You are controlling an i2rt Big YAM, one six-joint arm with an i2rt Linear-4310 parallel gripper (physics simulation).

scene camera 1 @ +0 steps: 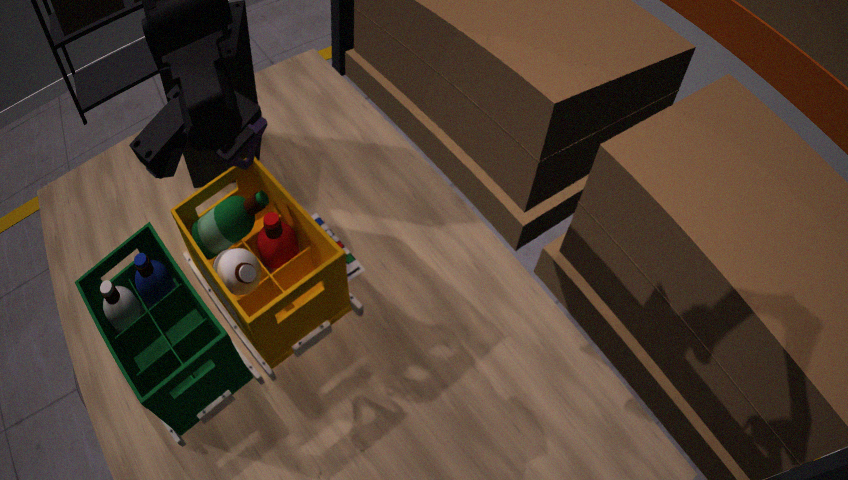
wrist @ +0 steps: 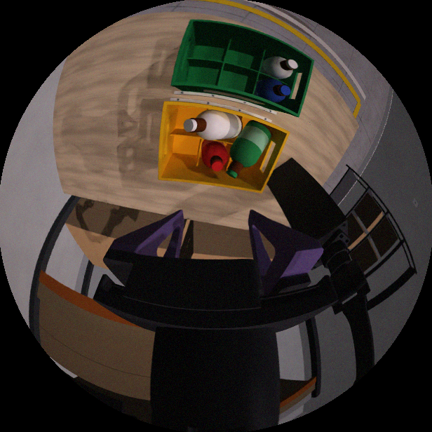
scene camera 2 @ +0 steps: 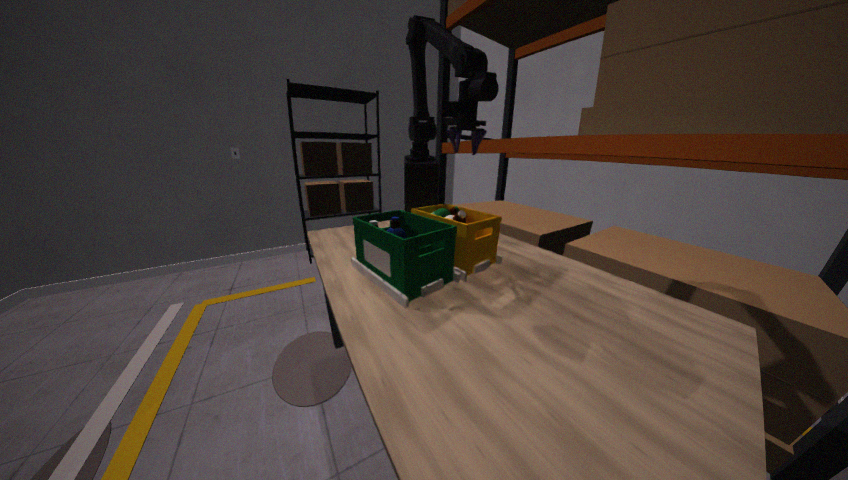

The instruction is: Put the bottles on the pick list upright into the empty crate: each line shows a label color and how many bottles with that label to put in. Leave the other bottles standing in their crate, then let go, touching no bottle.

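Seen in the pictures: gripper, fingertip midpoint: point(scene camera 1: 232, 154) point(scene camera 2: 464, 153); arm's base at its link origin: point(scene camera 2: 419, 159).
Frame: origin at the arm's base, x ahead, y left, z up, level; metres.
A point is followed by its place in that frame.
My gripper point(scene camera 2: 466, 149) @(y -0.041, x 0.379, z 0.021 m) point(wrist: 215, 215) is open and empty, high above the table behind the crates. The yellow crate point(scene camera 1: 303, 328) @(y -0.026, x 0.479, z -0.301 m) point(scene camera 2: 483, 243) @(y -0.017, x 0.478, z -0.259 m) point(wrist: 210, 185) holds a green bottle point(scene camera 1: 232, 217) @(y -0.057, x 0.304, z -0.185 m) point(wrist: 251, 145) lying tilted across its end, a red bottle point(scene camera 1: 277, 242) @(y -0.001, x 0.357, z -0.231 m) point(wrist: 215, 154) that stands in a cell, and a white bottle point(scene camera 1: 236, 267) @(y -0.088, x 0.404, z -0.173 m) point(wrist: 217, 125) that leans, its neck toward the wrist view's left. The green crate point(scene camera 1: 232, 371) @(y -0.174, x 0.498, z -0.286 m) point(scene camera 2: 429, 261) @(y -0.247, x 0.514, z -0.259 m) point(wrist: 184, 55) holds a white bottle point(scene camera 1: 121, 306) @(y -0.318, x 0.320, z -0.233 m) point(wrist: 278, 67) and a blue bottle point(scene camera 1: 153, 279) @(y -0.238, x 0.303, z -0.232 m) point(wrist: 272, 91), both upright. The pick list point(scene camera 1: 355, 268) @(y 0.120, x 0.395, z -0.354 m) is mostly hidden behind the yellow crate.
The crates stand side by side on the wooden table point(scene camera 1: 452, 380) @(y 0.142, x 0.663, z -0.355 m) point(scene camera 2: 535, 368) @(y -0.206, x 0.832, z -0.355 m), between low white rails point(scene camera 1: 312, 337) @(y -0.018, x 0.489, z -0.326 m). Large cardboard boxes point(scene camera 1: 523, 71) point(scene camera 2: 714, 255) stand along one long side of the table. A black shelf unit point(scene camera 2: 337, 135) stands behind the table.
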